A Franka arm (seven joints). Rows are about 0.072 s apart.
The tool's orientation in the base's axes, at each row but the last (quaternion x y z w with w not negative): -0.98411 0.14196 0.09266 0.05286; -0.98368 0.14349 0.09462 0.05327; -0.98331 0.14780 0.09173 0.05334; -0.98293 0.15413 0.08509 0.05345; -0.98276 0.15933 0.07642 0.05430; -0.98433 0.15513 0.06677 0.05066; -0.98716 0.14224 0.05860 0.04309; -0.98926 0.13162 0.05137 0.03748; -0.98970 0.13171 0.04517 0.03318
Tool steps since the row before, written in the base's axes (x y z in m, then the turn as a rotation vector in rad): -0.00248 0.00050 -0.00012 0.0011 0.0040 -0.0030; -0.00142 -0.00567 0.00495 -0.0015 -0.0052 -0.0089; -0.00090 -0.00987 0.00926 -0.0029 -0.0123 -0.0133; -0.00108 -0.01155 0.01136 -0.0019 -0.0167 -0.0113; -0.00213 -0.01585 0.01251 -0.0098 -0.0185 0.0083; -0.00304 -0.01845 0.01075 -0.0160 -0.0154 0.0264; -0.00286 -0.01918 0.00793 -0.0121 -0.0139 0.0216; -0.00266 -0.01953 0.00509 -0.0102 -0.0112 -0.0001; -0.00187 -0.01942 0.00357 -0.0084 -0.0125 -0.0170
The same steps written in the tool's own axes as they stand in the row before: -0.00245 0.00025 0.00060 0.0006 -0.0039 0.0033; -0.00079 0.00544 -0.00534 0.0018 0.0061 0.0083; 0.00011 0.00893 -0.01021 0.0033 0.0136 0.0119; 0.00029 0.01038 -0.01248 0.0052 0.0173 0.0092; 0.00074 0.01461 -0.01408 -0.0049 0.0199 -0.0093; 0.00106 0.01757 -0.01247 -0.0144 0.0175 -0.0260; 0.00155 0.01861 -0.00950 -0.0105 0.0153 -0.0215; 0.00189 0.01919 -0.00652 -0.0069 0.0135 0.0001; 0.00286 0.01900 -0.00490 -0.0032 0.0152 0.0166
